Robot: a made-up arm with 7 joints.
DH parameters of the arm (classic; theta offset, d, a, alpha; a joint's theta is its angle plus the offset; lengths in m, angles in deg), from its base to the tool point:
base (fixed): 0 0.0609 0 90
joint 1: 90 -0.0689 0.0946 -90
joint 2: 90 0.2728 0.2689 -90
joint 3: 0 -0.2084 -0.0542 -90
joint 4: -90 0.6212 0.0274 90
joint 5: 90 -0.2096 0.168 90
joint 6: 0 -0.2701 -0.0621 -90
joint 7: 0 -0.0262 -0.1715 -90
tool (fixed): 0 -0.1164 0 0
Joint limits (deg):
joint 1: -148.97..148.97
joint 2: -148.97..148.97
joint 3: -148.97..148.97
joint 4: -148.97..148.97
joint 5: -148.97..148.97
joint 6: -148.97..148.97
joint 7: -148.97..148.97
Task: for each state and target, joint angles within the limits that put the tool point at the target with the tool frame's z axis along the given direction. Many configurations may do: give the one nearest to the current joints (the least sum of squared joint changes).
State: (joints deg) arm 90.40 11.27 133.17 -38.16 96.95 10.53 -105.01
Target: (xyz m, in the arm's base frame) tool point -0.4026 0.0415 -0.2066 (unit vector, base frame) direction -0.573 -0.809 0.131
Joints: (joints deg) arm 83.55 -3.40 138.35 -25.32 65.00 -17.00 -93.88
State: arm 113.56 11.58 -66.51 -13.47 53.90 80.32 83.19
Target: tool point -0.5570 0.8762 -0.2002 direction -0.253 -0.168 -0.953
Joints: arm 89.16 -3.79 -74.17 7.47 92.48 99.46 66.37
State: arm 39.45 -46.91 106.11 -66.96 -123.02 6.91 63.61
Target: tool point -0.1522 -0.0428 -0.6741 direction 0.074 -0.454 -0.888
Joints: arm 77.19 -37.20 130.62 -69.59 -142.73 -15.20 38.24
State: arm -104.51 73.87 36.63 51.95 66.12 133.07 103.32
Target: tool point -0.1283 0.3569 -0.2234 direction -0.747 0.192 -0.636
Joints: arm -83.42 113.70 23.16 2.79 74.00 120.88 95.87
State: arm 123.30 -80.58 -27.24 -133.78 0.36 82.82 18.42
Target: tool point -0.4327 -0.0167 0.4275 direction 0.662 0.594 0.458
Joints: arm 125.57 -63.02 -1.62 -148.97 -18.79 76.90 60.06
